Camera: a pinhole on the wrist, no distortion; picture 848 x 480 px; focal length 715.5 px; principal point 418.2 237.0 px. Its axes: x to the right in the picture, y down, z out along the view. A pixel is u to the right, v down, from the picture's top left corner.
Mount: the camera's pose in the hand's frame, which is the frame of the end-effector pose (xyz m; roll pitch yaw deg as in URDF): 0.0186 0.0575 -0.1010 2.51 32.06 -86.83
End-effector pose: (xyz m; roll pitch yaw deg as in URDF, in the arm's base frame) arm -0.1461 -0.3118 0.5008 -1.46 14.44 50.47
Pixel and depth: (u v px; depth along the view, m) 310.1 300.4 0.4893
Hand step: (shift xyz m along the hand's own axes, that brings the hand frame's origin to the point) 0.0514 -0.1388 0.3541
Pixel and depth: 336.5 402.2 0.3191
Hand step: 0.0859 -0.0790 0.1913
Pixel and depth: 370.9 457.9 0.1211
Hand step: 0.0538 0.0011 0.0072
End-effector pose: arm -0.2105 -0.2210 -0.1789 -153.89 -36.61 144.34
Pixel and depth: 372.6 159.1 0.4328
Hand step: -0.0360 -0.1509 0.2783
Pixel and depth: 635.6 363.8 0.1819
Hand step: 0.0508 -0.0850 0.0249
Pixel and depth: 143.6 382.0 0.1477
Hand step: 0.0437 0.0279 0.0553
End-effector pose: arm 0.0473 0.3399 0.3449 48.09 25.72 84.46
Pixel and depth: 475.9 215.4 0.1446
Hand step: 0.0127 -0.0294 0.0151
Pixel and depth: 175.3 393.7 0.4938
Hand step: 0.1116 -0.0598 0.4101
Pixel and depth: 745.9 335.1 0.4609
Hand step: 0.0850 -0.3643 0.1795
